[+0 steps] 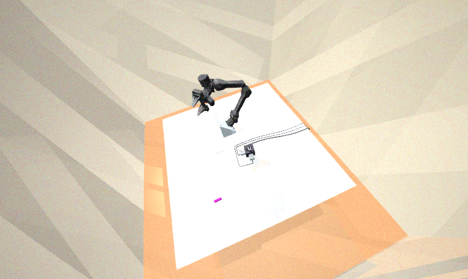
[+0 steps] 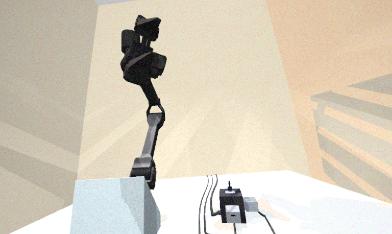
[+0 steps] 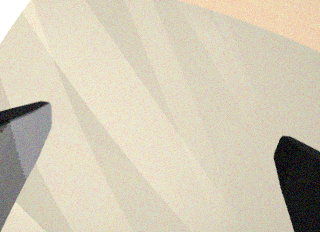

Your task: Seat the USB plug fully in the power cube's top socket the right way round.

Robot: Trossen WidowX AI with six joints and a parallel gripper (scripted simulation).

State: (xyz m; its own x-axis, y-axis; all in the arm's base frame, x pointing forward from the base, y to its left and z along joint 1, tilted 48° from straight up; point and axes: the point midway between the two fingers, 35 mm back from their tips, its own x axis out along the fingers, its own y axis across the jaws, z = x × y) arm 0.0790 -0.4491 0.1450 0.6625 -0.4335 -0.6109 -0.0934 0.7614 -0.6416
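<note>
Right now the usb plug is 180 mm ahead of my gripper tip, 260 mm to the left of it and 400 mm below it. Round my gripper tip: white-framed socket: 180 mm ahead, 270 mm to the left, 430 mm below; then small magenta piece: 420 mm ahead, 120 mm to the right, 480 mm below.
</note>
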